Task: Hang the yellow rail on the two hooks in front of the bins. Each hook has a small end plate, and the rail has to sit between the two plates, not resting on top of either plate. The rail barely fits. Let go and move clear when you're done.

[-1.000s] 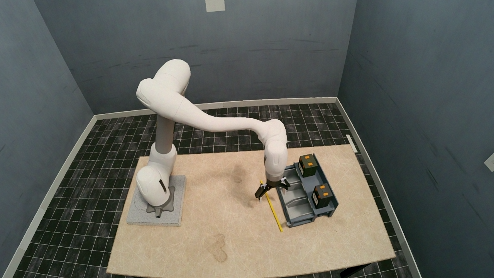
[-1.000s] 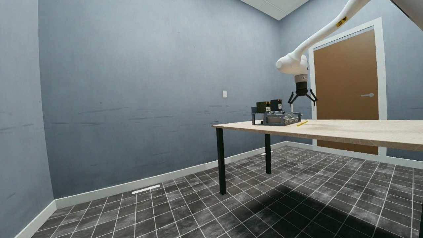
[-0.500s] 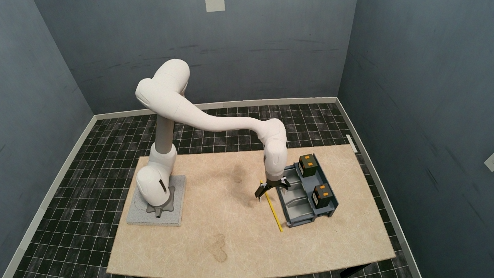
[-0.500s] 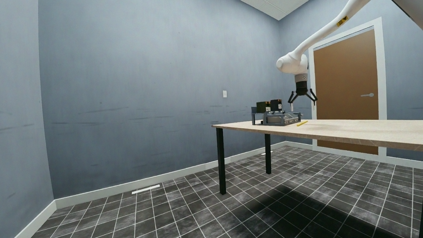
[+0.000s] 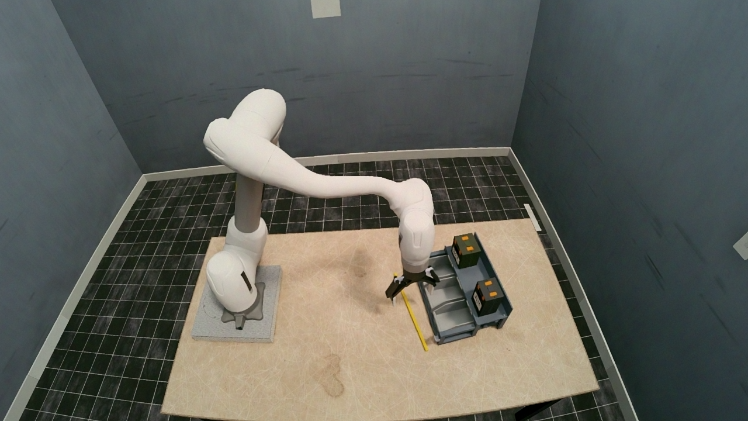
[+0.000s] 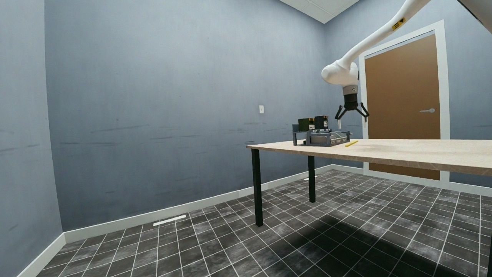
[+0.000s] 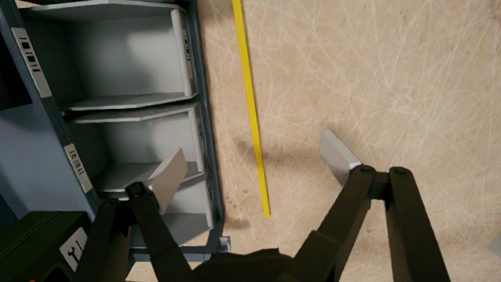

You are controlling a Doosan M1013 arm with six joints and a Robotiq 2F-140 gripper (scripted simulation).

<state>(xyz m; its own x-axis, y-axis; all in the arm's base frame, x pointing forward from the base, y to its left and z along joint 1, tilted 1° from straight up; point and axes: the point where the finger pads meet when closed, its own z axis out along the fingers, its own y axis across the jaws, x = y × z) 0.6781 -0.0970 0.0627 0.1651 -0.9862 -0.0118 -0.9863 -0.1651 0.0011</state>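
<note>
Now: the yellow rail 11 cm below my hand.
</note>
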